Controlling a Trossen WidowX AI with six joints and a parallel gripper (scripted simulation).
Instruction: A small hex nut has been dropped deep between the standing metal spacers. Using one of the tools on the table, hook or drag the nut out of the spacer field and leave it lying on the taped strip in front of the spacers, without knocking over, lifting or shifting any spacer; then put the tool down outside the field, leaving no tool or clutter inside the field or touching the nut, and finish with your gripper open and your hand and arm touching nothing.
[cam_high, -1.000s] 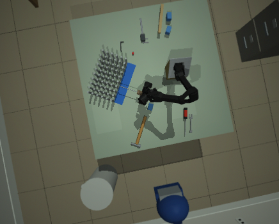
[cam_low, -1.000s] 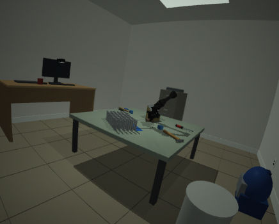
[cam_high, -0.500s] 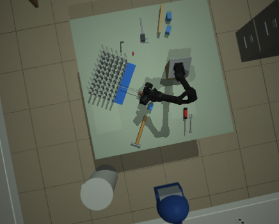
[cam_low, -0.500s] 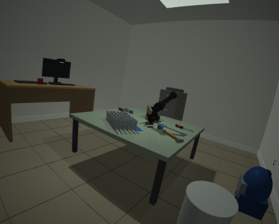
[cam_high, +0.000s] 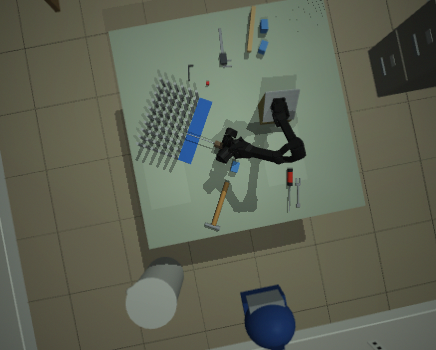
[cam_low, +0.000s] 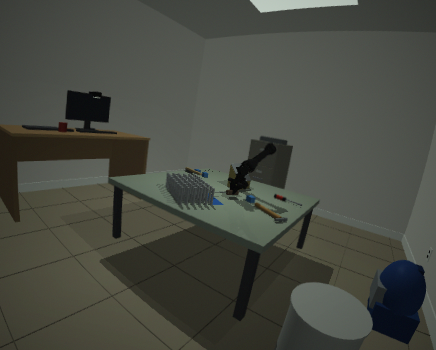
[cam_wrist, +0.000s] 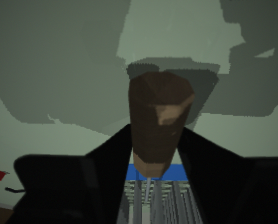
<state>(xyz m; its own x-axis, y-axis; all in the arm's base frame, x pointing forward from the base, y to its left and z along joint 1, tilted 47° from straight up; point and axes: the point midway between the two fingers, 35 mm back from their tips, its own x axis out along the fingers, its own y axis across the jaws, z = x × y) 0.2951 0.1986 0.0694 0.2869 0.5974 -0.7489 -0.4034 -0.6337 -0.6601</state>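
My gripper tip is now 14 cm short of the blue taped strip, 10 cm to the left of it and 3 cm above it. The rest, counted from my gripper tip: small red piece (5 cm ahead, 38 cm to the right, 2 cm below); wrench (43 cm behind, 31 cm to the left, 3 cm below).
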